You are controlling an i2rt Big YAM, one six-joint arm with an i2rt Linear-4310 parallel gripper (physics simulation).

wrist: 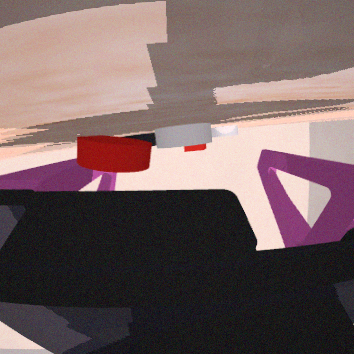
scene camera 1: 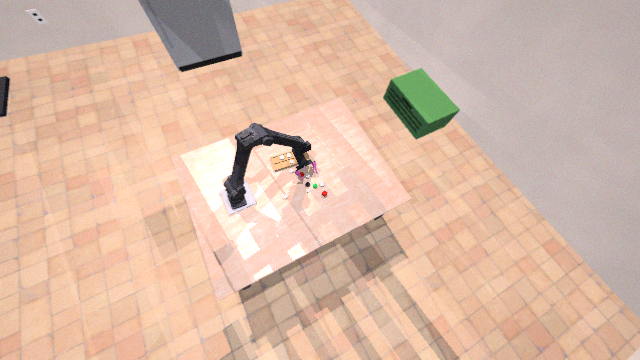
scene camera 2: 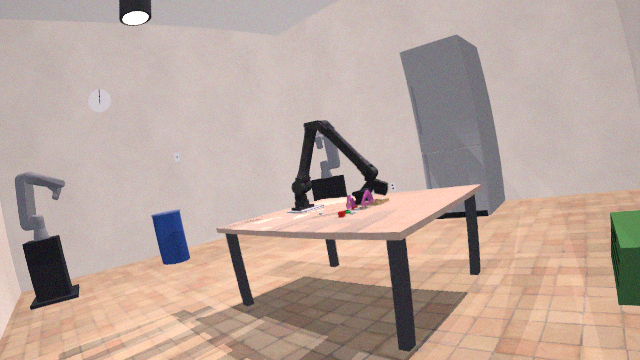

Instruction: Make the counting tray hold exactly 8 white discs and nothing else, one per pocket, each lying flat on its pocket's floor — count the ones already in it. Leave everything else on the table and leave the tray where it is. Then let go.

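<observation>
The wooden counting tray point(scene camera 1: 278, 167) point(scene camera 2: 382, 201) is partly hidden behind the arm. White discs point(scene camera 1: 282, 157) point(scene camera 1: 289, 155) point(scene camera 1: 291, 161) show in it; I cannot tell its full count. My gripper point(scene camera 1: 307, 171) point(scene camera 2: 359, 200) point(wrist: 190, 157) is open and empty, with magenta fingers low over the table beside the tray. A red disc point(scene camera 1: 301, 174) point(wrist: 114, 154) is by one finger. A white disc point(scene camera 1: 308, 176) point(wrist: 183, 135) is near the fingers, and another white disc point(scene camera 1: 291, 171) lies by the tray's edge. More white discs point(scene camera 1: 322, 184) point(scene camera 1: 308, 190) point(scene camera 1: 285, 197) lie farther out.
A black piece point(scene camera 1: 307, 184) point(wrist: 142, 139), a green piece point(scene camera 1: 315, 186) point(scene camera 2: 348, 212) and a red block point(scene camera 1: 324, 193) point(scene camera 2: 341, 214) lie on the table point(scene camera 1: 350, 200) point(scene camera 2: 430, 210) beyond the gripper. The arm's base plate point(scene camera 1: 249, 200) is at the table's other side.
</observation>
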